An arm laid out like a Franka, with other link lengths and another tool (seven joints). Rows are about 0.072 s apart.
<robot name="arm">
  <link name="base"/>
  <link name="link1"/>
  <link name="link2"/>
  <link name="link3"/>
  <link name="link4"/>
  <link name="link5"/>
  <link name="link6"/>
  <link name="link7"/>
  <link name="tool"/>
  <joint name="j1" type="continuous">
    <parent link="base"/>
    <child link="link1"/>
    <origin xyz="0 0 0.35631"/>
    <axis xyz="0 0 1"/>
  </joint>
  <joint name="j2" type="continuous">
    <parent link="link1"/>
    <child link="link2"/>
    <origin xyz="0 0 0"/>
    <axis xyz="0 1 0"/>
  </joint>
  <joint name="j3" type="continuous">
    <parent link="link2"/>
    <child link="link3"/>
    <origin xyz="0 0 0.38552"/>
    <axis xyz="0 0 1"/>
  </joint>
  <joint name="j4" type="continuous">
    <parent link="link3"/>
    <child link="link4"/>
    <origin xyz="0.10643 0 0"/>
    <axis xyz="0 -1 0"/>
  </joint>
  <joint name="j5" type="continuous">
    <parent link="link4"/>
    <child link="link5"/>
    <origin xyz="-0.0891 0 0.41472"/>
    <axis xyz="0 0 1"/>
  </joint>
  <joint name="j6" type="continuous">
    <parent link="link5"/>
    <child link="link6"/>
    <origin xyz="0 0 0"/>
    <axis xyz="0 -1 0"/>
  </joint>
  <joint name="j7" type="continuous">
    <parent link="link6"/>
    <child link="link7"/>
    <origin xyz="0.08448 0 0"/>
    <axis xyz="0 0 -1"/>
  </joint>
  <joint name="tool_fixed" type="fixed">
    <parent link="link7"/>
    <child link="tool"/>
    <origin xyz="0.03 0.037 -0.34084" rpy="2.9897 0 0.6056"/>
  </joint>
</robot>
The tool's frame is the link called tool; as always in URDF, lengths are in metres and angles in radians. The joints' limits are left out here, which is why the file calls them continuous.
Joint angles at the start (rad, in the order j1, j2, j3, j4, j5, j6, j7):
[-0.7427, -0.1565, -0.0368, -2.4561, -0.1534, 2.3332, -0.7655]
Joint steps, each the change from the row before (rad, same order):
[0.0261, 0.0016, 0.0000, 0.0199, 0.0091, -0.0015, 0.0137]
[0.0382, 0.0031, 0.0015, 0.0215, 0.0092, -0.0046, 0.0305]
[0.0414, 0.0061, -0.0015, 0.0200, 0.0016, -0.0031, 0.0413]
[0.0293, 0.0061, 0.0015, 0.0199, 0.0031, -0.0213, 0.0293]
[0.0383, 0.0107, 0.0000, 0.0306, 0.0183, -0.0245, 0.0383]
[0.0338, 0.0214, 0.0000, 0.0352, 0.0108, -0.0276, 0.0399]
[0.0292, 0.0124, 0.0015, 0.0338, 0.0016, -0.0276, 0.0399]
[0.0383, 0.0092, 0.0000, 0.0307, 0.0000, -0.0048, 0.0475]
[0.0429, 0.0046, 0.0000, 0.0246, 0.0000, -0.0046, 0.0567]
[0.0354, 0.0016, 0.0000, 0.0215, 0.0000, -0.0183, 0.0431]
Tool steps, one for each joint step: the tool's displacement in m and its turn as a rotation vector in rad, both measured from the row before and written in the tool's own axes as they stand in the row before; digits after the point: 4 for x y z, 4 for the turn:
[0.0152, 0.0105, -0.0080, -0.0178, 0.0100, -0.0025]
[0.0227, 0.0092, -0.0086, -0.0156, 0.0105, 0.0009]
[0.0223, 0.0076, -0.0065, -0.0134, 0.0055, 0.0050]
[0.0163, 0.0011, -0.0054, 0.0052, 0.0009, 0.0023]
[0.0242, 0.0035, -0.0082, 0.0058, 0.0107, 0.0159]
[0.0210, 0.0022, -0.0037, 0.0135, 0.0016, 0.0147]
[0.0177, 0.0032, -0.0074, 0.0039, -0.0028, 0.0117]
[0.0246, 0.0070, -0.0098, -0.0175, 0.0071, 0.0123]
[0.0267, 0.0025, -0.0105, -0.0157, 0.0079, 0.0170]
[0.0199, -0.0026, -0.0098, -0.0030, 0.0020, 0.0099]

